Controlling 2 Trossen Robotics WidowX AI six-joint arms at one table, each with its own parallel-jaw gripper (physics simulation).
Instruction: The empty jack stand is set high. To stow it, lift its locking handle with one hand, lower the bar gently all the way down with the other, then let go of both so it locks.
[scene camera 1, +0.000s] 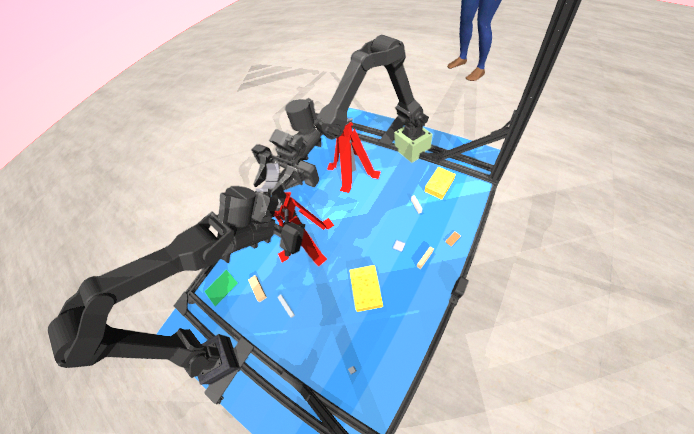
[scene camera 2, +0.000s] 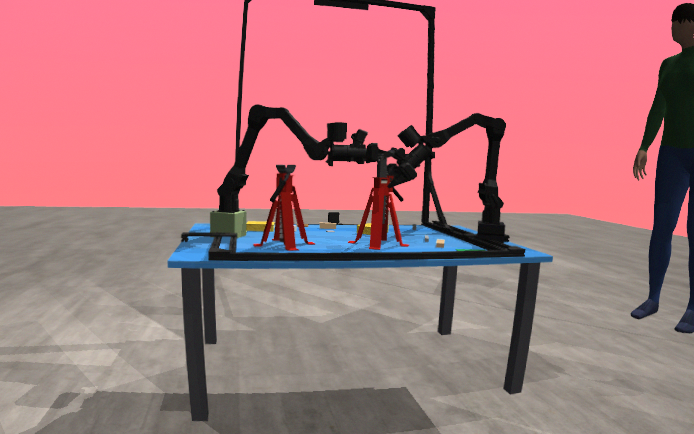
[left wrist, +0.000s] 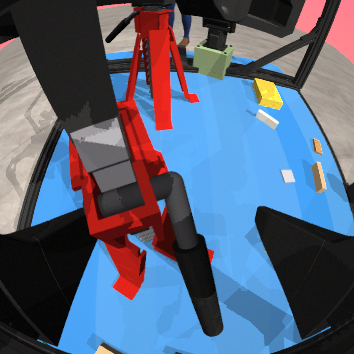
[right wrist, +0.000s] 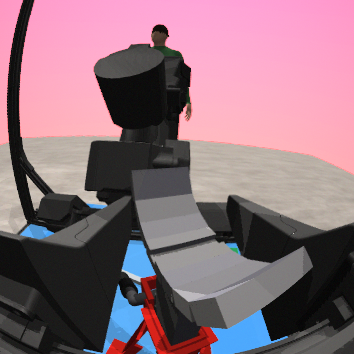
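Note:
The red jack stand (scene camera 1: 311, 246) (scene camera 2: 378, 210) (left wrist: 125, 223) stands upright, its dark bar (scene camera 2: 381, 167) (left wrist: 75, 75) raised high out of the top. My right gripper (scene camera 1: 271, 172) (scene camera 2: 382, 152) (right wrist: 180, 203) is shut on the grey saddle (right wrist: 175, 262) at the bar's top. The locking handle (scene camera 2: 398, 194) (left wrist: 197, 270) (right wrist: 128, 285) slopes downward from the stand's top. My left gripper (scene camera 1: 278, 220) (scene camera 2: 401, 175) (left wrist: 181, 213) is open and empty, its fingers spread wide on either side of the handle in the left wrist view. The saddle hides part of the stand in the right wrist view.
A second red jack stand (scene camera 1: 346, 158) (scene camera 2: 286, 214) (left wrist: 161, 80) stands nearby, with its bar low. Yellow sponges (scene camera 1: 365, 288) (scene camera 1: 440, 183), a green piece (scene camera 1: 221, 287) and small blocks lie on the blue table (scene camera 1: 327, 337). A black frame (scene camera 1: 276, 376) runs along its edges.

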